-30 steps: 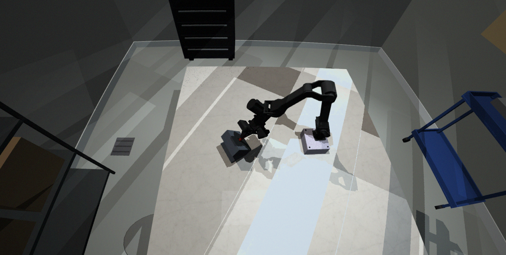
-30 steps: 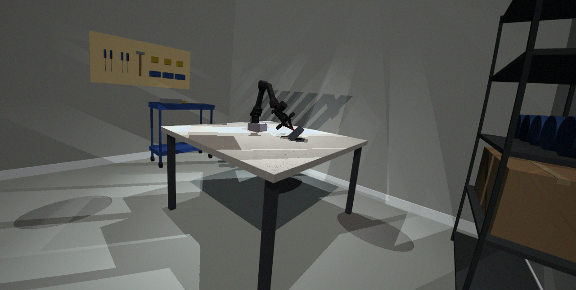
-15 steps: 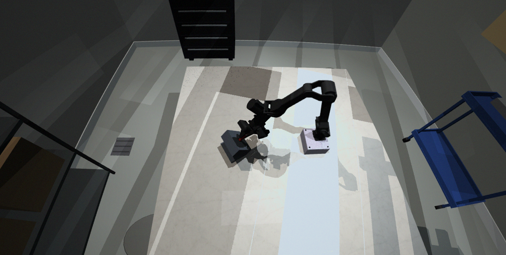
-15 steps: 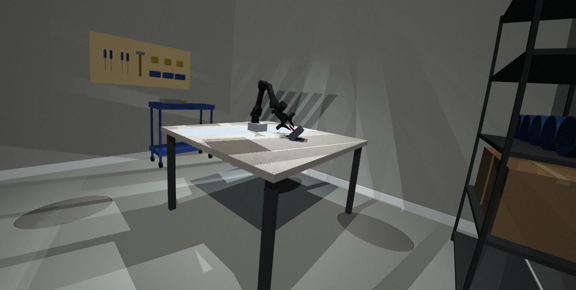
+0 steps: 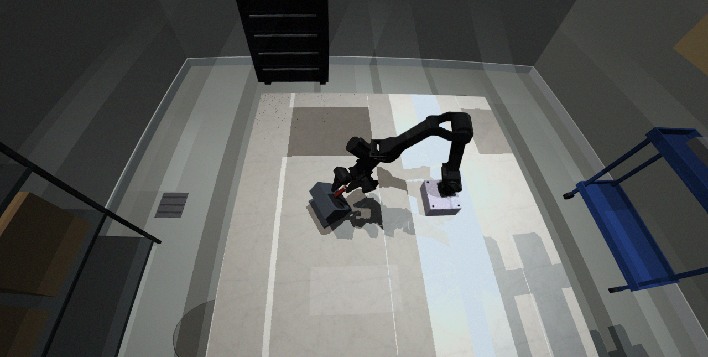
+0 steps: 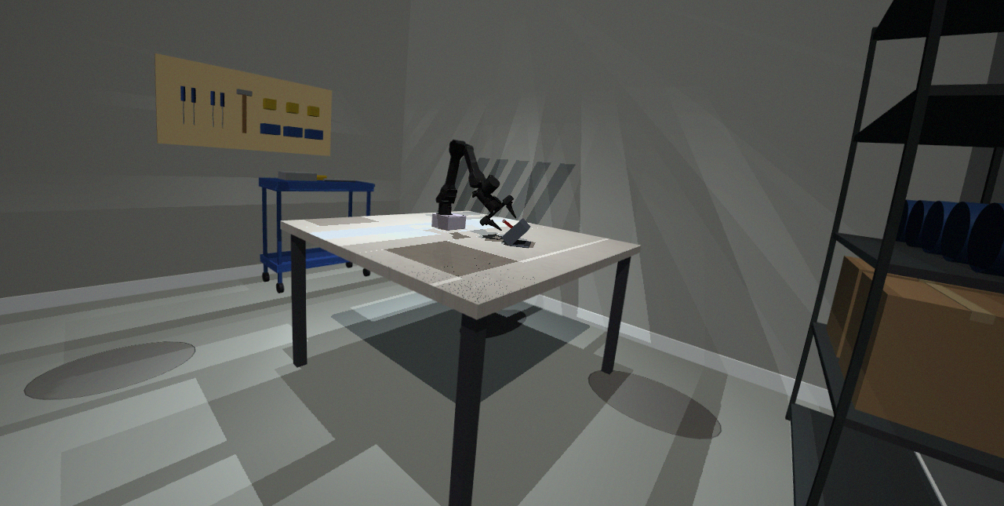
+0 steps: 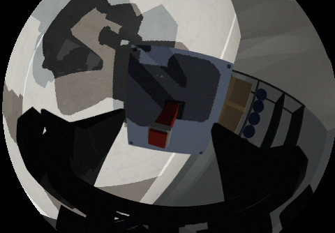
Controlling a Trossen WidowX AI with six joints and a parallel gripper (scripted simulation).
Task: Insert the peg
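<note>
The red peg lies 10 mm behind my gripper tip. The rest, counted from my gripper tip: sloped panel: 30 mm ahead, 20 mm to the left, 30 mm below.
</note>
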